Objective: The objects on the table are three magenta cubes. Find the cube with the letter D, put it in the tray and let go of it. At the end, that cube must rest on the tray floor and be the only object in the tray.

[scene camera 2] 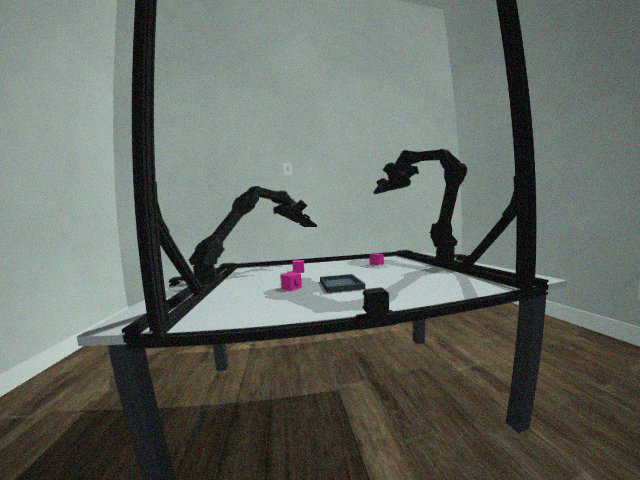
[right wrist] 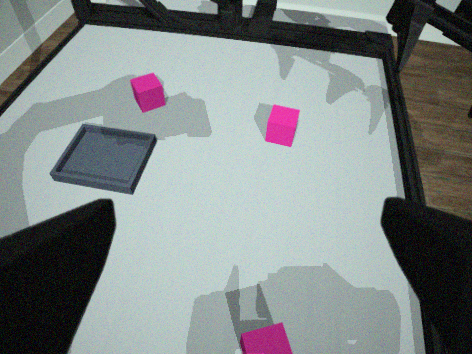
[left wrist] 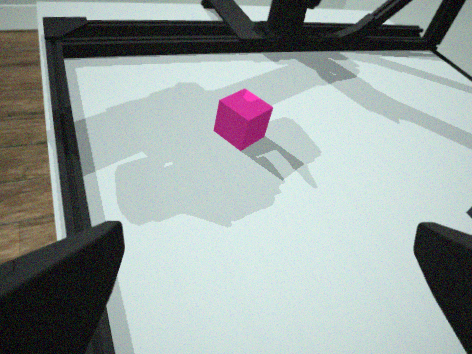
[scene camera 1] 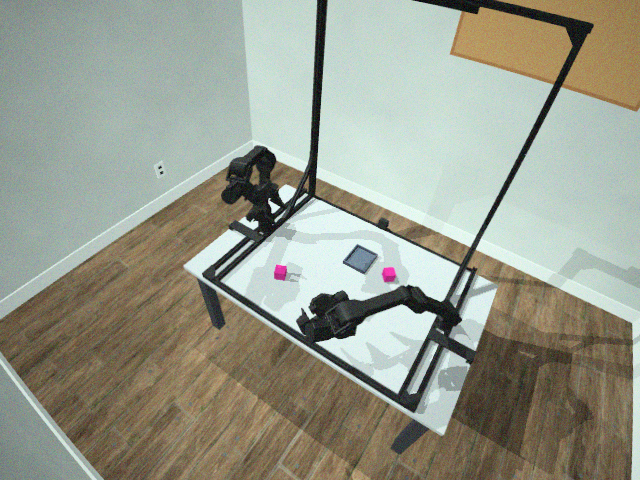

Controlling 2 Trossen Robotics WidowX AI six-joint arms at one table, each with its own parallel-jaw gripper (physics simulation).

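Frame: origin at the left arm's base, x left, y up, z ahead, level; centimetres.
Seen in the pictures: left gripper, fingertip midpoint: (scene camera 2: 314, 224) (right wrist: 433, 94) (left wrist: 269, 236); right gripper, fingertip midpoint: (scene camera 2: 379, 191) (right wrist: 251, 211) (scene camera 1: 280, 215); left arm's base, link origin: (scene camera 2: 205, 281) (right wrist: 229, 23) (scene camera 1: 443, 324); right arm's base, link origin: (scene camera 2: 445, 261) (left wrist: 281, 31) (scene camera 1: 265, 228).
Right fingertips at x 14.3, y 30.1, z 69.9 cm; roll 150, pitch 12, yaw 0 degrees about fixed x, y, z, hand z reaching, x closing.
Observation:
Offsets run from my right fingertips to a thing's top centre. "*": to the spot under its first point.
One magenta cube @[dx -23.9, dy -27.5, dz -40.5 cm] (scene camera 1: 388, 274) (scene camera 2: 291, 281) (right wrist: 148, 92) stands beside the tray @[dx -25.7, dy -30.2, dz -25.2 cm] (scene camera 1: 345, 261) (scene camera 2: 338, 289) (right wrist: 95, 181); scene camera 2 shows a dark mark, too small to read, on one side. A second magenta cube @[dx +1.3, dy -27.5, dz -36.7 cm] (scene camera 2: 298, 266) (right wrist: 282, 125) is hidden in scene camera 1. The third magenta cube @[dx +3.2, dy -27.5, dz -1.4 cm] (scene camera 1: 280, 272) (scene camera 2: 376, 258) (left wrist: 243, 119) (right wrist: 266, 341) shows no readable letter. The blue-grey tray holds no cube. My left gripper (scene camera 1: 303, 325) (scene camera 2: 313, 223) (left wrist: 269, 236) and right gripper (scene camera 1: 266, 211) (scene camera 2: 376, 190) (right wrist: 248, 210) are open, empty and high above the table.
A black frame rail (scene camera 1: 258, 313) (scene camera 2: 320, 328) (left wrist: 70, 165) (right wrist: 407, 150) edges the white table. Black uprights (scene camera 1: 317, 93) (scene camera 2: 144, 155) stand at its sides. A small black block @[* dx -50.1, dy -27.7, dz -24.5 cm] (scene camera 1: 383, 223) (scene camera 2: 376, 301) sits on the rail by the tray's side. Arm shadows cross the table top.

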